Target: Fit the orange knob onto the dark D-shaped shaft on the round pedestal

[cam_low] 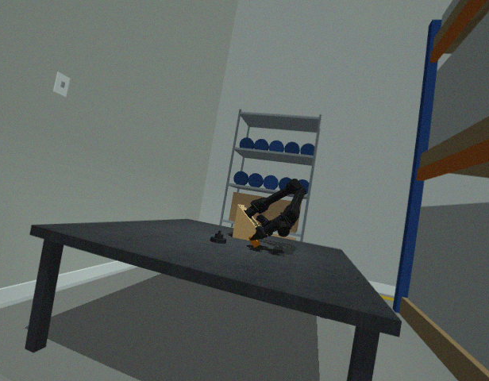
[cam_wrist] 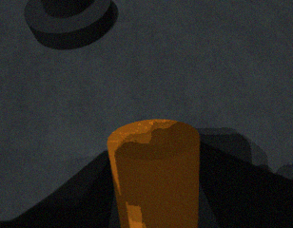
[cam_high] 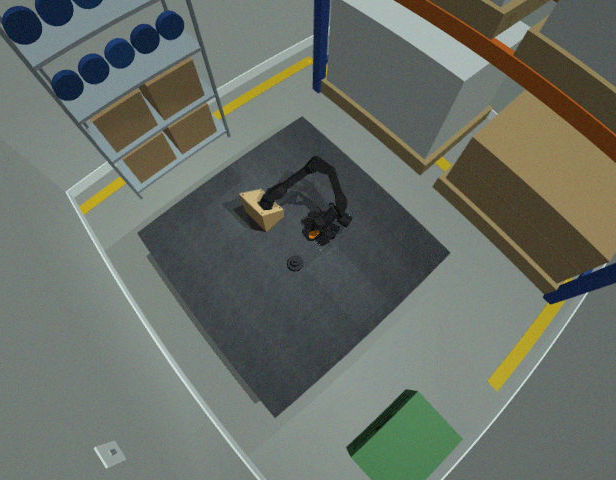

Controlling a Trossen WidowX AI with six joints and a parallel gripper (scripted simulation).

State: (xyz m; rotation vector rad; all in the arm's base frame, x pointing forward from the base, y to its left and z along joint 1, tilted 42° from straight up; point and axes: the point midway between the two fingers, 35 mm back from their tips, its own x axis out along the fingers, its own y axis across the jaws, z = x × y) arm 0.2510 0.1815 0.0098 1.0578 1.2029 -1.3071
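Now: the orange knob 2 cm to the left of my gripper tip. Round my gripper tip: dark round pedestal (16 cm to the right, 6 cm ahead, 1 cm below).
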